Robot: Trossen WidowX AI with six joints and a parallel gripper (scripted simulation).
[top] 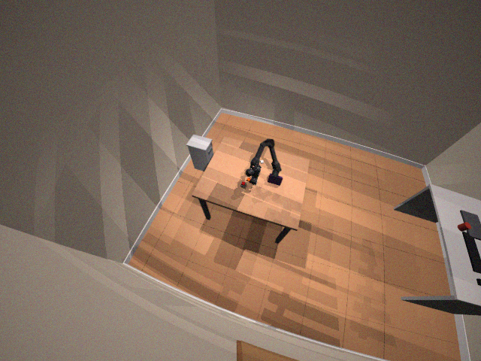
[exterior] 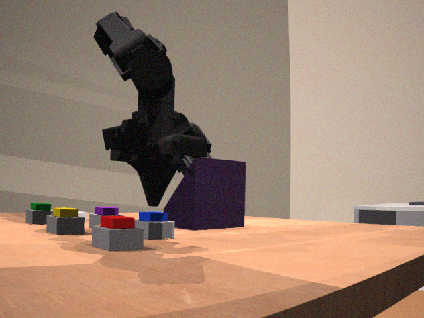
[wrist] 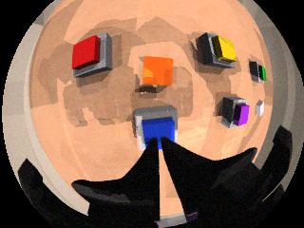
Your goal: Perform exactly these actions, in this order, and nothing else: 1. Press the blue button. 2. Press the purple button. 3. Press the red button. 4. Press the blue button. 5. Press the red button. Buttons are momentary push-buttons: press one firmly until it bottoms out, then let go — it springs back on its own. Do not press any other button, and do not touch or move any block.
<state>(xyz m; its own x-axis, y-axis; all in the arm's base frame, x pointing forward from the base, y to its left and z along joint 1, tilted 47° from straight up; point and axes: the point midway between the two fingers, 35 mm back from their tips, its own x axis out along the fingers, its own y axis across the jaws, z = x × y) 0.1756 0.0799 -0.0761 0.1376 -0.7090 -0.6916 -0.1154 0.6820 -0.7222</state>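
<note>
Right now my gripper tip is 20 mm above the blue button. Also, from my gripper tip: red button: 90 mm ahead, 80 mm to the left, 20 mm below; then orange block: 70 mm ahead, 40 mm below; then purple button: 20 mm ahead, 140 mm to the right, 20 mm below.
</note>
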